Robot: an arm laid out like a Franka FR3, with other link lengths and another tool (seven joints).
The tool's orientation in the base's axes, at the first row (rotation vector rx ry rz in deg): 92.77 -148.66 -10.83
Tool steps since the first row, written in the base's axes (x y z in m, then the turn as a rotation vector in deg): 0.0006 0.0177 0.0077 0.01 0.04 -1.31; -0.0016 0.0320 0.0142 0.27 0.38 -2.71; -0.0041 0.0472 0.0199 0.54 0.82 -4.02; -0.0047 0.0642 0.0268 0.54 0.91 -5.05; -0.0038 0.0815 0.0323 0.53 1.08 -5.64; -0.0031 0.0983 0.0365 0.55 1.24 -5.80; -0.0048 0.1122 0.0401 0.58 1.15 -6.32; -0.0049 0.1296 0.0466 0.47 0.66 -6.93
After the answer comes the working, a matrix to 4 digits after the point.
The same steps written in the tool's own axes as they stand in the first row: -0.0162 0.0083 -0.0066 -0.04 -0.18 1.30; -0.0280 0.0174 -0.0118 -0.46 -0.47 2.67; -0.0406 0.0271 -0.0162 -0.98 -0.71 3.96; -0.0556 0.0360 -0.0218 -1.06 -0.82 4.98; -0.0715 0.0435 -0.0263 -1.21 -0.82 5.58; -0.0869 0.0508 -0.0295 -1.36 -0.79 5.75; -0.0987 0.0589 -0.0319 -1.29 -0.93 6.25; -0.1142 0.0675 -0.0372 -0.80 -1.14 6.84
The tool's axes in the first row as the columns of a matrix, in the base's axes (rounded; the answer above uses it unrounded):
-0.4394 -0.8887 -0.1306
-0.8983 0.4348 0.0635
0.0004 0.1452 -0.9894

